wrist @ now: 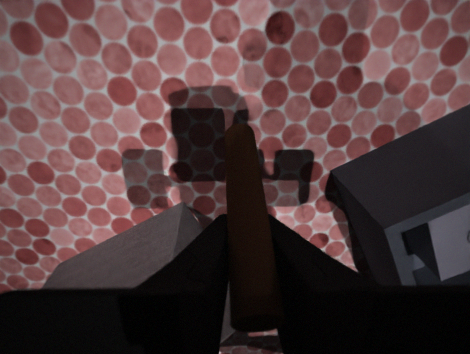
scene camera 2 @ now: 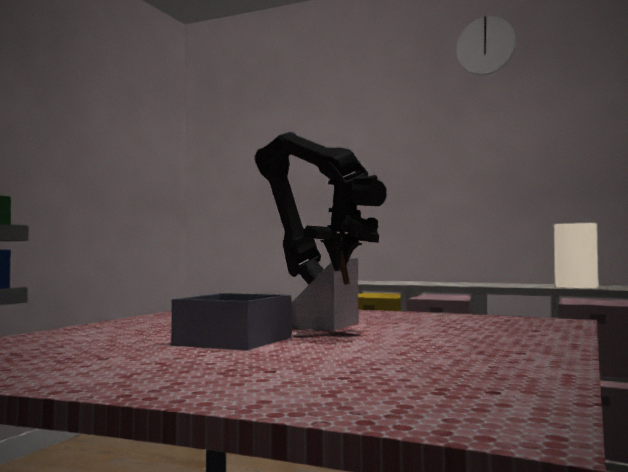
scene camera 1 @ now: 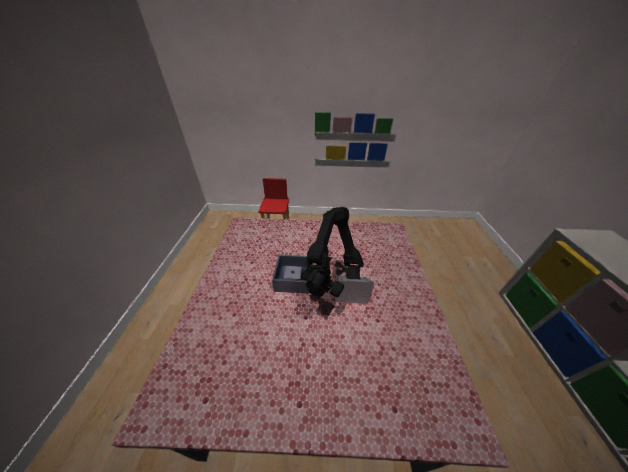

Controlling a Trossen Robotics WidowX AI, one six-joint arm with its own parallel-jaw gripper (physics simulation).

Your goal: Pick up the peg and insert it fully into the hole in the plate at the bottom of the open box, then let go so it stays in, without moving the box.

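Where they show: gripper, fingertip midpoint: (wrist: 244, 224) (scene camera 2: 339, 270) (scene camera 1: 321, 291); arm's base, link origin: (scene camera 2: 321, 283) (scene camera 1: 353, 278).
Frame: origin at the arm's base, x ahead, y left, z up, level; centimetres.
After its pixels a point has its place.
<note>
The brown peg (scene camera 2: 345, 270) @[x 15.9, y 15.7, z 4.1 cm] (wrist: 246, 215) @[x 15.4, y 15.3, z 6.1 cm] is held between the fingers of my gripper (scene camera 2: 343, 264) @[x 14.9, y 13.4, z 3.9 cm] (wrist: 244, 224) @[x 14.9, y 13.4, z 3.9 cm], which is shut on it, above the table and outside the box. In the second scene view the peg hangs nearly upright with a slight tilt. The open grey-blue box (scene camera 1: 290, 286) @[x 32.2, y 6.0, z -5.7 cm] (scene camera 2: 210, 323) @[x 42.3, y -2.1, z -6.2 cm] (wrist: 415, 180) @[x 27.0, y 5.5, z -4.6 cm] stands on the table, to the left of the gripper in both scene views and at the right in the wrist view. The light plate (scene camera 1: 290, 277) @[x 33.4, y 0.4, z -5.4 cm] (wrist: 452, 245) @[x 30.2, y -3.9, z -5.4 cm] lies at its bottom, with a small dark hole (scene camera 1: 292, 272) @[x 33.4, y -4.2, z -6.5 cm]. The arm hides the box's right part in the first scene view.
A grey block with a sloped top (scene camera 1: 356, 290) @[x -1.7, y 7.1, z -0.4 cm] (scene camera 2: 345, 299) @[x 0.2, y 7.3, z -4.0 cm] (wrist: 125, 255) @[x 2.0, y 7.5, z -6.3 cm] stands close to the gripper, on the side away from the box. The table (scene camera 1: 304, 375) @[x 17.6, y 44.4, z -11.2 cm] (scene camera 2: 406, 375) @[x 48.4, y 43.8, z -11.2 cm] has a red and pink dotted top. The arm's base stands behind the block.
</note>
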